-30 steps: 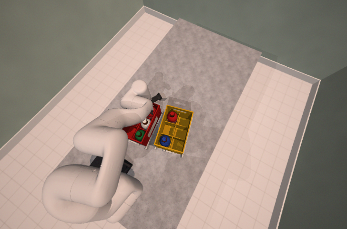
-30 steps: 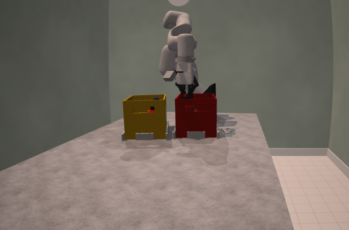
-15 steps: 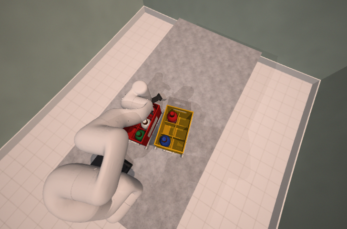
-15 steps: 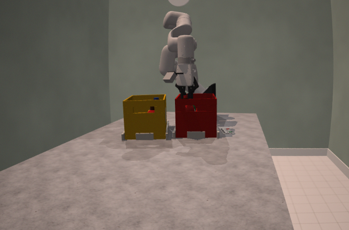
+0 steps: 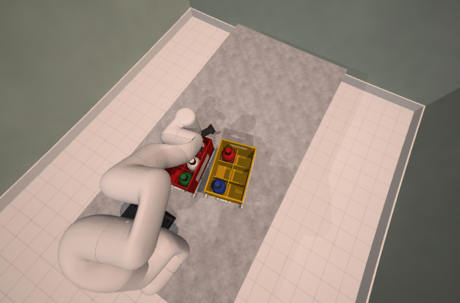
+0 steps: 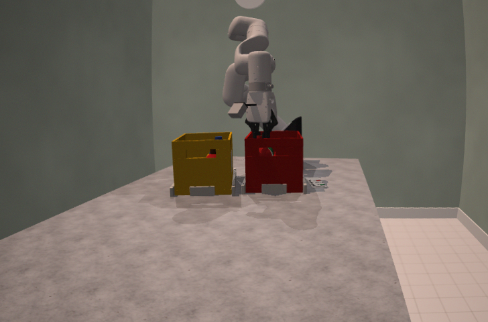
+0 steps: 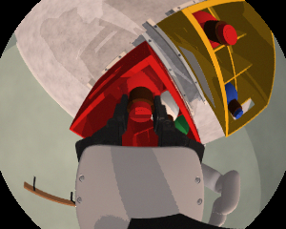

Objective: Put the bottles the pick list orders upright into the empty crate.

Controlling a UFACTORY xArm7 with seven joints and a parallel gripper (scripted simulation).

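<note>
My hand is 80 mm past the white bottle, 80 mm above it and 20 mm to the left of it. The rest, counted from my hand: green-labelled bottle: 160 mm behind, 80 mm below, 50 mm to the right; then red crate: 90 mm below, 90 mm behind, 20 mm to the left; then yellow crate: 210 mm to the right, 90 mm below, 10 mm ahead.
</note>
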